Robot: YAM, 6 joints.
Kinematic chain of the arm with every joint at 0, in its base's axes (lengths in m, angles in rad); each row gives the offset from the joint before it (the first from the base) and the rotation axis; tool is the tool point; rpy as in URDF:
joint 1: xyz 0 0 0.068 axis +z
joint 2: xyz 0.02 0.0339 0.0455 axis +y
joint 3: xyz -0.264 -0.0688 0 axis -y
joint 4: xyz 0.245 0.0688 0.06 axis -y
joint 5: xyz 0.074 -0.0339 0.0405 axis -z
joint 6: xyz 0.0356 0 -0.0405 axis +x
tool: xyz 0 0 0 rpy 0 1.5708 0
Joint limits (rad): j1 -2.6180..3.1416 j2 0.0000..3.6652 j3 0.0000..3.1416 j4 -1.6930..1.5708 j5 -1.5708..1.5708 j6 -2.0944..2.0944
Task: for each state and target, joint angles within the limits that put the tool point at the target. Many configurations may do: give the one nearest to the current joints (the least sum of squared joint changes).
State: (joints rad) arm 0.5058 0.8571 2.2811 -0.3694 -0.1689 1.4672
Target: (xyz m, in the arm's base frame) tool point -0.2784 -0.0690 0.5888
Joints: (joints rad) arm 0.2683 0.5611 2.3288 -0.4147 -0.2060 1.4672
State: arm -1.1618 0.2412 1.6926 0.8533 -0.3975 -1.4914
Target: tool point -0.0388 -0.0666 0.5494
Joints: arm -2.0847 0.7659 1.1839 0.7013 0.0295 -1.4914
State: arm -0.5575 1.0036 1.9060 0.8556 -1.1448 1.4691
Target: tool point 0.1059 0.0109 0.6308
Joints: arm -0.2141 1.1795 1.7757 0.8265 -1.1975 1.4691
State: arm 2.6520 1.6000 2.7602 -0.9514 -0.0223 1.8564
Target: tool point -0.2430 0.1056 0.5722
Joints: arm 2.7273 1.6743 2.5439 -1.1449 -0.0326 1.8564
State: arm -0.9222 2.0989 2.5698 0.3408 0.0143 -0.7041
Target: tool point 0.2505 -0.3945 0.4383
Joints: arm -1.0032 1.9379 1.9563 0.1088 0.0240 -0.7041
